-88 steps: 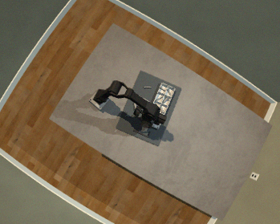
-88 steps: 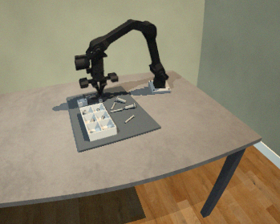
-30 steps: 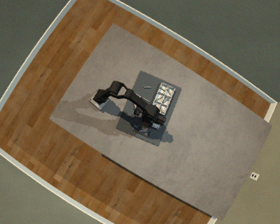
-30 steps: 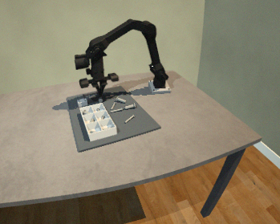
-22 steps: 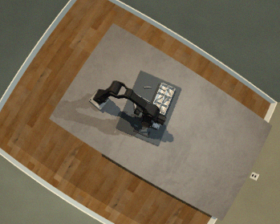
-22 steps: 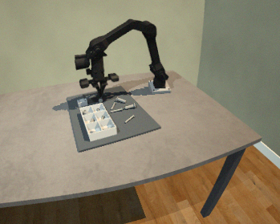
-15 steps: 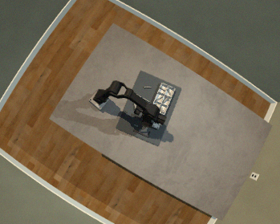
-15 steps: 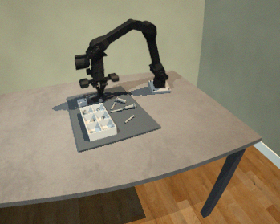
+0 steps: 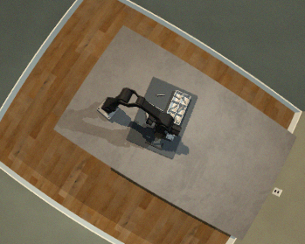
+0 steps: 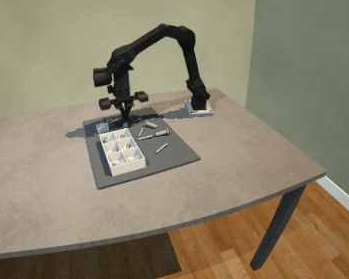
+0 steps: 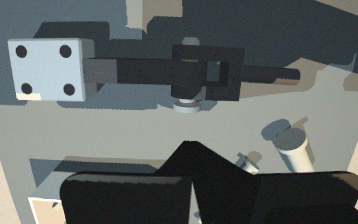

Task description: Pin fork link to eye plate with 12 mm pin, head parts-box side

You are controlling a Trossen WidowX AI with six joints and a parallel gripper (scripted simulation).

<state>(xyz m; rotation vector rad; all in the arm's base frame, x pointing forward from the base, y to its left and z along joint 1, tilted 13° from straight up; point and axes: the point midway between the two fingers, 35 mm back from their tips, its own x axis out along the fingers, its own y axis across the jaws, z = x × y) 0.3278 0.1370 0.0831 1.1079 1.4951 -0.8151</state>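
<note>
Right now my hand is 30 mm short of the eye plate, 30 mm to the left of it and 70 mm above it. Round my hand: dark bar 80 mm ahead, 110 mm to the right, 70 mm below; pale block 100 mm ahead, 10 mm to the right, 60 mm below; dark mat 20 mm behind, 60 mm to the left, 80 mm below.
</note>
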